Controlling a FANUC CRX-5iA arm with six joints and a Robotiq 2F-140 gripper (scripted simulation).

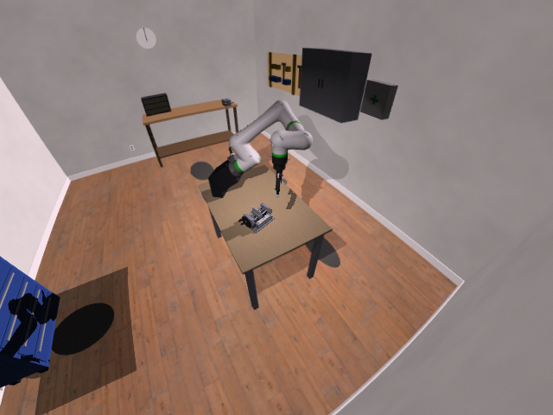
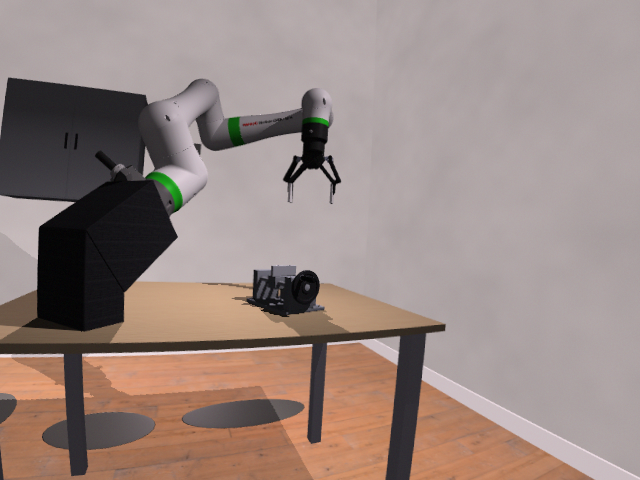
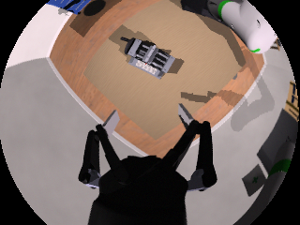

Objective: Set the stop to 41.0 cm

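Now: the black handwheel 250 mm to the right of my hand, 240 mm below it and 70 mm behind it. Round my hand: grey stop: 250 mm below, 130 mm to the right, 100 mm behind.
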